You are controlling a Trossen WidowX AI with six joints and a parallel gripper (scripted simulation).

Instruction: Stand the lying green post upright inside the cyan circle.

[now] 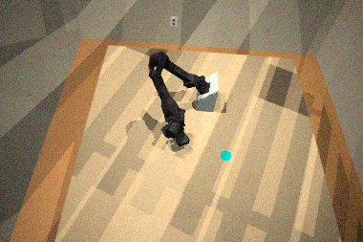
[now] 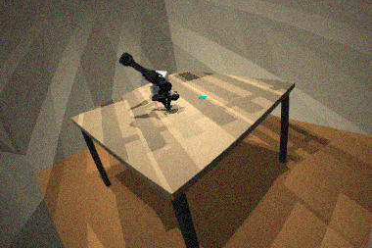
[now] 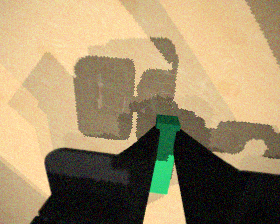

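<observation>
My gripper tip is 28 cm to the right of the cyan circle, 5 cm short of it and 1 cm above it. The rest, counted from my gripper tip: green post 2 cm to the left, 1 cm behind.
</observation>
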